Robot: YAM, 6 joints.
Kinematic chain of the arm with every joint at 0, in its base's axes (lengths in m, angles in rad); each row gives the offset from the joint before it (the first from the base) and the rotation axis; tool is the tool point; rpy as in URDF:
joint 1: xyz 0 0 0.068 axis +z
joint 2: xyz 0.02 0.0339 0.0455 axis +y
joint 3: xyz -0.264 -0.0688 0 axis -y
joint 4: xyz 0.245 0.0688 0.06 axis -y
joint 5: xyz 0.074 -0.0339 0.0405 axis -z
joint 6: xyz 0.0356 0 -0.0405 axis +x
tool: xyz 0 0 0 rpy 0 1.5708 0
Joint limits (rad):
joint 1: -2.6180..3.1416
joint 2: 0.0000..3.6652
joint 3: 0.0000..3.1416
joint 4: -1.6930..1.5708
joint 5: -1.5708..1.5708
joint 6: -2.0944..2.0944
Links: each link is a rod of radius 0.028 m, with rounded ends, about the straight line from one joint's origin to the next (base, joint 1, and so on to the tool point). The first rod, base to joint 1, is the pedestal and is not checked.
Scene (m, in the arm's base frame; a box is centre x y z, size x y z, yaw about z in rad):
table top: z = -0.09
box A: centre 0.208 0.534 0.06 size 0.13 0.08 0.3 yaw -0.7
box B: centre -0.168 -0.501 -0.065 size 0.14 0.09 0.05 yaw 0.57
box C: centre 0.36 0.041 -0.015 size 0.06 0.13 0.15 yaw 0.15
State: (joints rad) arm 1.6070 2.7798 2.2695 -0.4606 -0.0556 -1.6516
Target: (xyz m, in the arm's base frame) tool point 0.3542 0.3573 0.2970
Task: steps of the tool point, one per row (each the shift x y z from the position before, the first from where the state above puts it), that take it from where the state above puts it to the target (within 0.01 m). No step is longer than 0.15 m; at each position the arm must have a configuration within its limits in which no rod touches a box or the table.
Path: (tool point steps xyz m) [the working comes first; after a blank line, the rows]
Joints at the target: 0.7899 2.2055 2.1533 -0.7166 0.0024 -1.6516
Straight joint move there: touches box A.

1: 0.0098 -0.0107 0.1399
2: 0.0090 -0.0489 0.1319
3: 0.0056 -0.0836 0.1133
4: 0.1185 0.0161 -0.0426
5: 0.1223 -0.0238 -0.0461
6: 0.1117 -0.0632 -0.0486

